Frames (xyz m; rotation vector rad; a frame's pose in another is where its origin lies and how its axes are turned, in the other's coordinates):
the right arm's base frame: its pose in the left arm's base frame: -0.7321 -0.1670 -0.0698 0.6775 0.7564 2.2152
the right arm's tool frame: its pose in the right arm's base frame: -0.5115 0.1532 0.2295 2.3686 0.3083 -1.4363
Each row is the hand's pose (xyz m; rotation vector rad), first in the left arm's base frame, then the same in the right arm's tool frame.
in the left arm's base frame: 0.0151 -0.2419 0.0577 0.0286 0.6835 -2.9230
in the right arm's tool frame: -0.2743 0.3848 -0.0092 2.0878 -0.2432 -0.5711
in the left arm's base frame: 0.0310 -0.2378 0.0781 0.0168 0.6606 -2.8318
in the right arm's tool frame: -0.2980 0.3848 -0.0203 2.0582 -0.3516 -0.5472
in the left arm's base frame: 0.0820 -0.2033 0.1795 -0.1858 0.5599 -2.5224
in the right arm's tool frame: -0.3908 0.3888 -0.0941 1.9130 -0.7527 -0.6030
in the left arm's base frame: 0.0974 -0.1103 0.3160 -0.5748 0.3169 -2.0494
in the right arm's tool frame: -0.4670 0.4189 -0.2384 1.6339 -1.3753 -0.8092
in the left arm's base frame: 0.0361 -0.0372 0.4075 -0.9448 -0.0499 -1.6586
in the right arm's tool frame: -0.4556 0.4275 -0.3698 1.4007 -1.9275 -1.1136
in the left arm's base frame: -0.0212 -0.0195 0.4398 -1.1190 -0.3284 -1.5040
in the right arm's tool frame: -0.4212 0.4131 -0.4268 1.3569 -2.1991 -1.3212
